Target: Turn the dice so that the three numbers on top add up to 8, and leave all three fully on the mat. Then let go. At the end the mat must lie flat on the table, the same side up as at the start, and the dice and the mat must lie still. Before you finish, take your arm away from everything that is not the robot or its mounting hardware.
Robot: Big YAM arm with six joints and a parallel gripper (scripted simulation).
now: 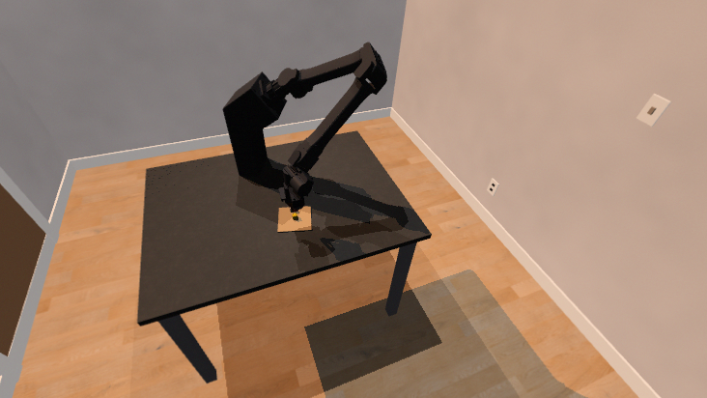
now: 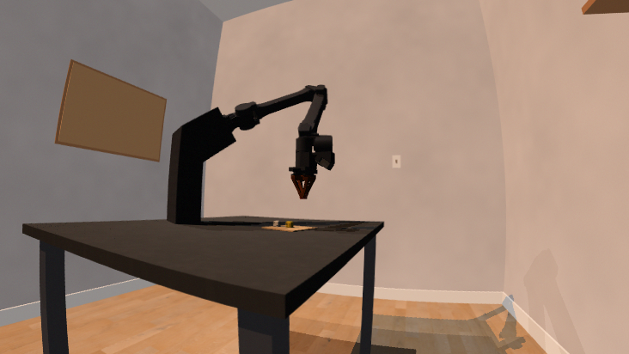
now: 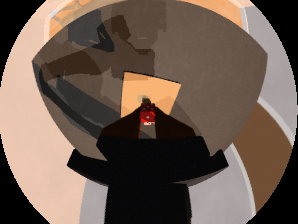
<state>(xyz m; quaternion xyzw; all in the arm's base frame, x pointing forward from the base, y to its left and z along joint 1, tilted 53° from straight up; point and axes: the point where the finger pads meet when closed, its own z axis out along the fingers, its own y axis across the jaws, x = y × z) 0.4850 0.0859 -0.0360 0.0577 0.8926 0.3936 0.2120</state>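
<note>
Right now my hand is 50 mm past the yellow die and 100 mm above it. Round my hand: tan mat (50 mm behind, 110 mm below); then red die (right at my hand); then white die (100 mm behind, 10 mm to the right, 100 mm below).
</note>
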